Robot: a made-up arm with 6 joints.
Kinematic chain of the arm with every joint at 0, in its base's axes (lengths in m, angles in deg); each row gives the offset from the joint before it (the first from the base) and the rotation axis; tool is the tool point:
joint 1: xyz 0 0 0.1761 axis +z
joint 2: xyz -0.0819 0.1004 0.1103 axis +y
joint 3: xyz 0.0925 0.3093 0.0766 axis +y
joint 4: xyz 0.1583 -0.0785 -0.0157 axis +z
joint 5: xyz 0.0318 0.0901 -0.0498 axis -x
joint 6: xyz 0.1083 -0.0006 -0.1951 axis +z
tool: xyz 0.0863 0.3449 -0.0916
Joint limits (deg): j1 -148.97..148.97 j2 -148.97..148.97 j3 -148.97..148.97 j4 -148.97..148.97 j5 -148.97..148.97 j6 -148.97..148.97
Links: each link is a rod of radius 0.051 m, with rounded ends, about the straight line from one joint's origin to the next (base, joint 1, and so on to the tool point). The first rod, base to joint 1, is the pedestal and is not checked.
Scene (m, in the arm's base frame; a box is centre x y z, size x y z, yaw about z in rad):
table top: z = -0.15
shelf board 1: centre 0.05 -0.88 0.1 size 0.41 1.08 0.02 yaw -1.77
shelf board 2: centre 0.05 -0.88 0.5 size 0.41 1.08 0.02 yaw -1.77
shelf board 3: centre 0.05 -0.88 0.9 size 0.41 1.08 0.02 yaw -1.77
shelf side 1: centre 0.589 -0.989 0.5 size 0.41 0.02 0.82 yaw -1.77
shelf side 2: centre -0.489 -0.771 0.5 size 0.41 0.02 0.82 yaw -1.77
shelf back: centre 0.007 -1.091 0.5 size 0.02 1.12 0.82 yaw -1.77
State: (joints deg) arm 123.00 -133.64 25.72 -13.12 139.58 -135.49
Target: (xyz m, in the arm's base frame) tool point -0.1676 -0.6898 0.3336
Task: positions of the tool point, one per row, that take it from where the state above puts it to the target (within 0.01 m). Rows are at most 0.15 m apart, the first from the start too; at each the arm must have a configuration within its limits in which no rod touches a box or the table.
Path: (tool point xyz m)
1: 0.0694 -0.6954 0.6954
2: 0.0901 -0.5928 0.6961
3: 0.1071 -0.4926 0.6695
4: 0.0403 -0.5176 0.5495
5: -0.0420 -0.5000 0.4335
6: -0.1168 -0.4380 0.3336
7: -0.1346 -0.5262 0.3416
8: -0.1515 -0.6108 0.3418
9: -0.1676 -0.6898 0.3336

